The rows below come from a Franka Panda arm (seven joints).
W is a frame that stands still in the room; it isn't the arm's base.
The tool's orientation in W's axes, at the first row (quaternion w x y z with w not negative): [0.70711, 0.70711, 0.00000, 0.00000]
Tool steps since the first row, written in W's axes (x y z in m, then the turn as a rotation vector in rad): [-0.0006, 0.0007, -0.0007, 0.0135, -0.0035, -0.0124]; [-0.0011, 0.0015, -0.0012, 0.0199, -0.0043, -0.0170]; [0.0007, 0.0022, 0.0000, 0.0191, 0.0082, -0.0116]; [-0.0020, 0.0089, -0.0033, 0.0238, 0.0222, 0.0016]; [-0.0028, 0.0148, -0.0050, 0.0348, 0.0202, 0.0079]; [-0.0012, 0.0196, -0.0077, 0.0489, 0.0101, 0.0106]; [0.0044, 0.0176, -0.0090, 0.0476, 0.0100, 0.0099]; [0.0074, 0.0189, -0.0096, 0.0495, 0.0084, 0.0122]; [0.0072, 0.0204, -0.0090, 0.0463, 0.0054, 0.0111]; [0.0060, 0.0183, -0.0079, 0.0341, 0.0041, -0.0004]
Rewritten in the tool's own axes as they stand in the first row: [-0.0006, -0.0007, -0.0007, 0.0135, -0.0124, 0.0035]; [-0.0011, -0.0012, -0.0015, 0.0199, -0.0170, 0.0043]; [0.0007, 0.0000, -0.0022, 0.0191, -0.0116, -0.0082]; [-0.0020, -0.0033, -0.0089, 0.0238, 0.0016, -0.0222]; [-0.0028, -0.0050, -0.0148, 0.0348, 0.0079, -0.0202]; [-0.0012, -0.0077, -0.0196, 0.0489, 0.0106, -0.0101]; [0.0044, -0.0090, -0.0176, 0.0476, 0.0099, -0.0100]; [0.0074, -0.0096, -0.0189, 0.0495, 0.0122, -0.0084]; [0.0072, -0.0090, -0.0204, 0.0463, 0.0111, -0.0054]; [0.0060, -0.0079, -0.0183, 0.0341, -0.0004, -0.0041]
